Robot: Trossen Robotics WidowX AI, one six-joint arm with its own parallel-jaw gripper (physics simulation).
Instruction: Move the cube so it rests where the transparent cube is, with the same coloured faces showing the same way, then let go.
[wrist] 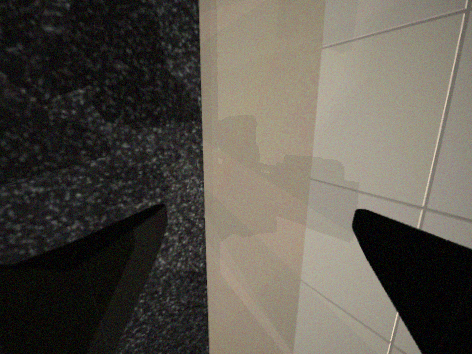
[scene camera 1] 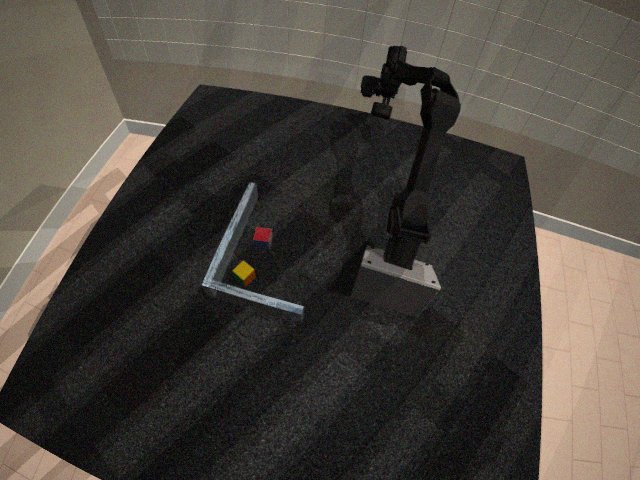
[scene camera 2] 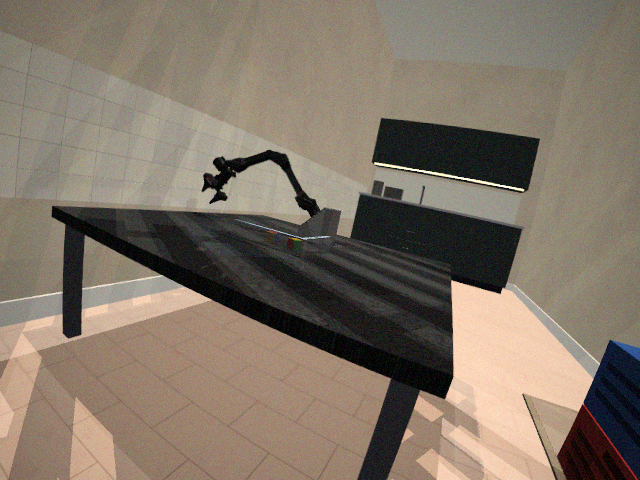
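Seen in the pictures: gripper, fingertip midpoint: [wrist: 260, 215] [scene camera 1: 382, 98] [scene camera 2: 205, 197]; arm's base at its link origin: [scene camera 1: 398, 262] [scene camera 2: 318, 218].
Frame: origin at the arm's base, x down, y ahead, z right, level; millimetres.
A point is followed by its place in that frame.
A cube with a red top and a dark blue side [scene camera 1: 262, 236] @(y 332, x 66, z -19 mm) lies on the dark table inside the corner of an L-shaped barrier. Another cube with a yellow top and green and orange sides [scene camera 1: 244, 272] @(y 329, x 65, z -127 mm) lies closer to the corner, turned at a different angle. Both show small and dim in scene camera 2, one with orange and blue [scene camera 2: 272, 237], the other with red and green [scene camera 2: 294, 244]. I cannot tell which is transparent. My gripper [scene camera 1: 374, 99] @(y 193, x 21, z 619 mm) [scene camera 2: 208, 194] @(y 193, x 21, z 619 mm) [wrist: 260, 215] @(y 193, x 21, z 619 mm) is open and empty, high above the table's far edge, well away from both cubes.
The L-shaped barrier [scene camera 1: 227, 237] @(y 404, x 45, z -66 mm) [scene camera 2: 268, 228] @(y 415, x 43, z -52 mm) borders the cubes on two sides. The arm's grey base [scene camera 1: 392, 286] @(y -1, x -14, z -70 mm) [scene camera 2: 329, 223] @(y 10, x 8, z -70 mm) stands on the table [scene camera 1: 310, 387] @(y 87, x 105, z -312 mm) [scene camera 2: 206, 263] @(y 764, x 105, z -176 mm). A tiled wall [scene camera 1: 310, 31] [wrist: 380, 110] rises behind the table's far edge.
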